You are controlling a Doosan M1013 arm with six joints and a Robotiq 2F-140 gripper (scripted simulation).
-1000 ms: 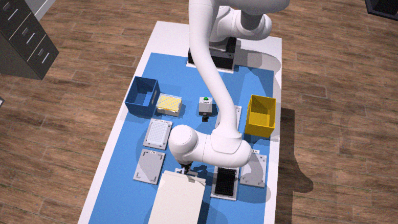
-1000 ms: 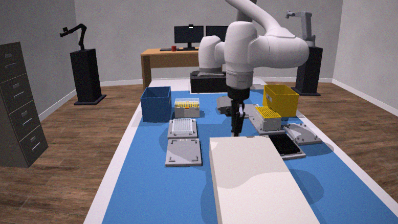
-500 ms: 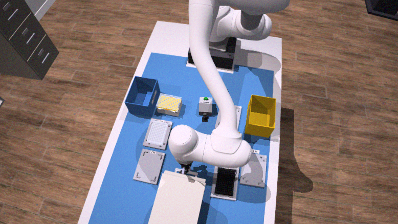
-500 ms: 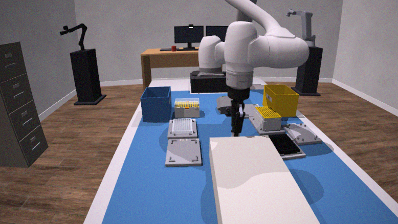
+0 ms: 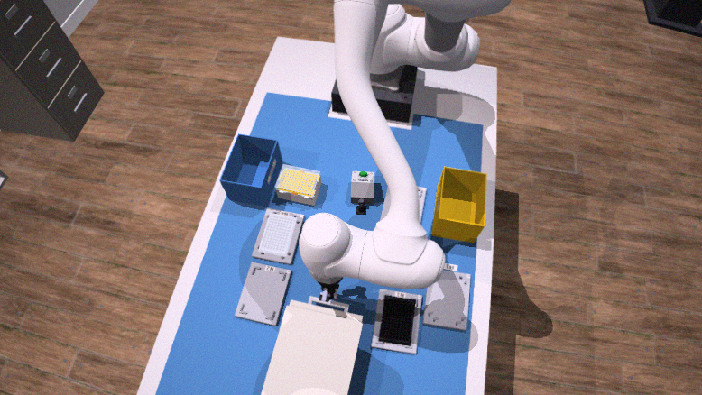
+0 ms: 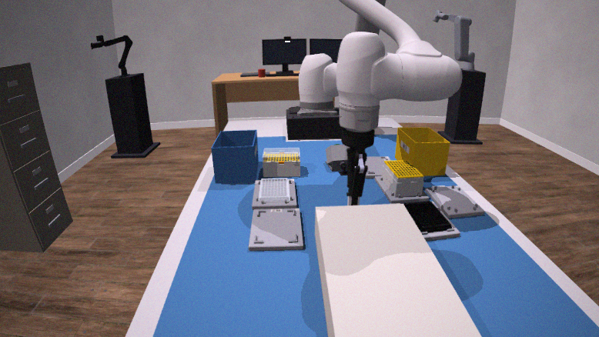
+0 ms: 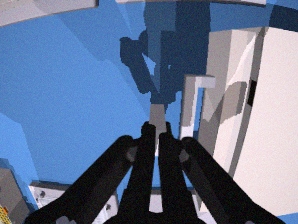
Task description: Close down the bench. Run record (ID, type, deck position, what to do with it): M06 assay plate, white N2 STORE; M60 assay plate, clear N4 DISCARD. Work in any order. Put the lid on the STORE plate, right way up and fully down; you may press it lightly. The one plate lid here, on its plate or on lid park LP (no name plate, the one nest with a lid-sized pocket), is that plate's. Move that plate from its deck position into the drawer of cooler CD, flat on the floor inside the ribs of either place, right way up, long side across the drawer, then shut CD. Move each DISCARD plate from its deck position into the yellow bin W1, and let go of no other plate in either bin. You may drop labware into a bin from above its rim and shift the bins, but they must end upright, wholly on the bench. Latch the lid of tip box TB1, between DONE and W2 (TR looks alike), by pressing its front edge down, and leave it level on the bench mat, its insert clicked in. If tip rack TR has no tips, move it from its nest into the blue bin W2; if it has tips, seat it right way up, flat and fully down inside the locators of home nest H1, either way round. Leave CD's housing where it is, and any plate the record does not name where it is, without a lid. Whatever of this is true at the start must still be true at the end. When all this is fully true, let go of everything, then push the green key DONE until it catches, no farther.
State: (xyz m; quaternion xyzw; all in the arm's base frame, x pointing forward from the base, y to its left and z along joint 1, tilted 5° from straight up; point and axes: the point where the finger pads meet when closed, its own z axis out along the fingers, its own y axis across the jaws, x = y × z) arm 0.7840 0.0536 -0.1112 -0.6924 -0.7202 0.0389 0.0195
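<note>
Now: hand 210 mm to the left of the clear assay plate, 130 mm past it and 20 mm above it. Also, from my hand: white plate M06 (150 mm ahead, 20 mm below, 10 mm to the left); clear plate lid (150 mm ahead, 10 mm to the left, 10 mm below); cooler CD's drawer (180 mm ahead, 10 mm to the left, 10 mm below).
</note>
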